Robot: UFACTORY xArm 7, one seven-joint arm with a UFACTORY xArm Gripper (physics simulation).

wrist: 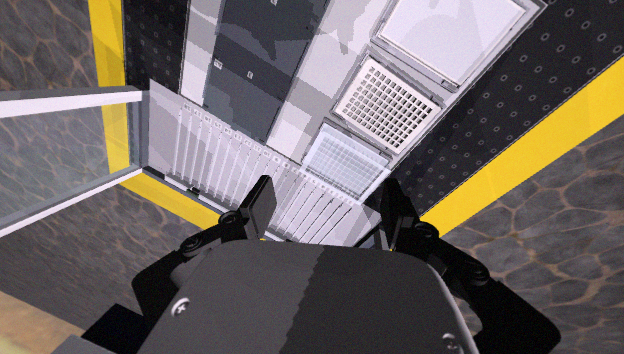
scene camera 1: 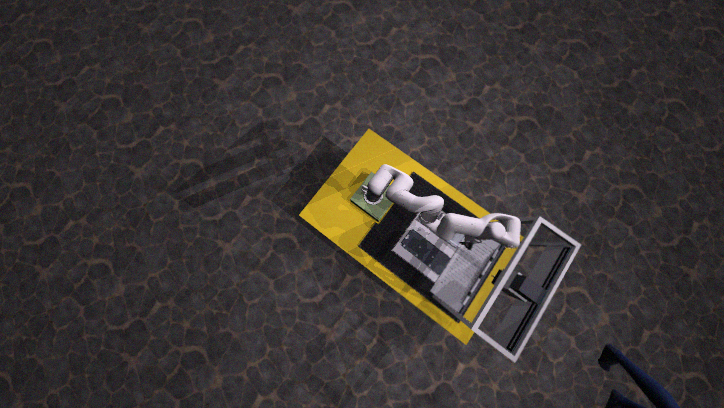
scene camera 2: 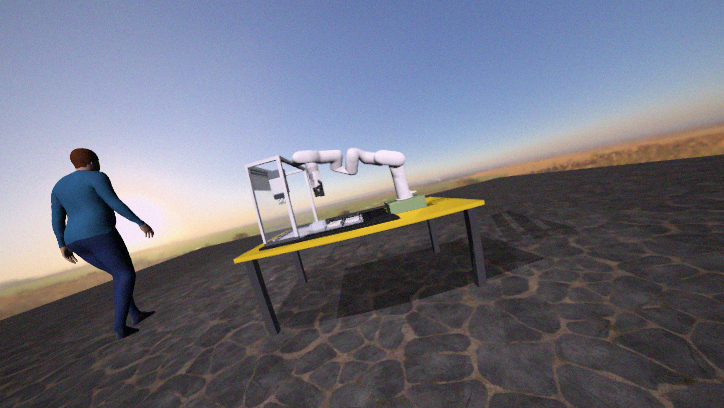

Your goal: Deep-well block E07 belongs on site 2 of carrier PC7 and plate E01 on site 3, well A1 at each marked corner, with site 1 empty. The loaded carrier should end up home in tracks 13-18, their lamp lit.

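Pixels of known places: gripper, fingertip midpoint: (wrist: 326,191) (scene camera 1: 461,234) (scene camera 2: 320,196); arm's base at its link origin: (scene camera 2: 404,198).
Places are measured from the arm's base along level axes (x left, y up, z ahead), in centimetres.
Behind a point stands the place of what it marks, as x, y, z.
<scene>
My gripper (wrist: 326,191) @(2.4, 14.6, 55.7) (scene camera 2: 318,189) @(2.4, 14.6, 55.7) is open and empty, high above the numbered, slotted track deck (wrist: 215,150) @(-20.0, -5.8, 71.3) (scene camera 1: 463,273) @(-14.1, -6.2, 76.7). In the wrist view a clear gridded plate (wrist: 345,162) @(5.3, -2.3, 59.8) lies nearest the fingers, beyond and below them. Beside it is a cream block with square wells (wrist: 387,105) @(6.8, -3.9, 49.5), then a larger white flat-topped item (wrist: 450,35) @(9.1, -3.6, 40.0). These three stand in a row along the right side of a pale panel. A dark slate panel (wrist: 260,50) @(-14.1, -5.1, 50.1) (scene camera 1: 428,250) @(-12.7, -5.1, 49.6) with small labels lies left of them. Labels for E07, E01 and PC7, the A1 corners and the lamp state are unreadable.
A white-framed enclosure (scene camera 1: 493,344) @(-37.7, 41.7, 75.2) (scene camera 2: 287,197) @(20.8, 17.8, 72.2) stands at the deck's far end, with a grey unit (scene camera 2: 276,187) hanging inside. A black perforated base (wrist: 550,55) @(21.8, -6.2, 37.0) lies on the yellow table (wrist: 520,150) @(29.9, -7.5, 47.5) (scene camera 1: 329,223) @(-30.4, -7.5, -16.5). A person (scene camera 2: 83,202) stands beyond the enclosure end.
</scene>
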